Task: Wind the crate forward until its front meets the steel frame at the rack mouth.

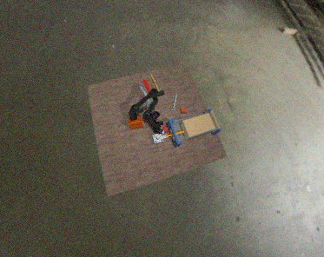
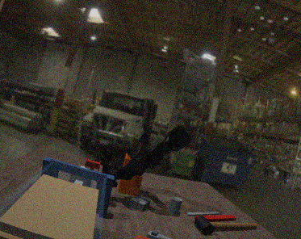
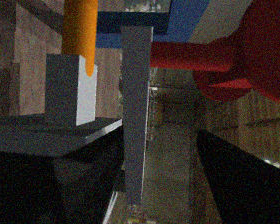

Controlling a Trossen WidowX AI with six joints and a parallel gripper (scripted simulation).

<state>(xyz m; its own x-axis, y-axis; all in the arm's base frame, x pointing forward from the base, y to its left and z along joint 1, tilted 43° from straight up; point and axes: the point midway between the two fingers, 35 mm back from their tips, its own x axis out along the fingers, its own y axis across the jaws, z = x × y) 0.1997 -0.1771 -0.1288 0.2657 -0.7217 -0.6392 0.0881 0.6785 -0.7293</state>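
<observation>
The winch handle lies 1 cm ahead of my gripper tip, 2 cm to the left of it and 1 cm below it. From my gripper tip the other things lie so: blue steel frame (11 cm ahead, 2 cm to the right, 2 cm below); winch (6 cm behind, 2 cm to the right, 10 cm below); red knob (5 cm ahead, 3 cm to the left, 2 cm above).
</observation>
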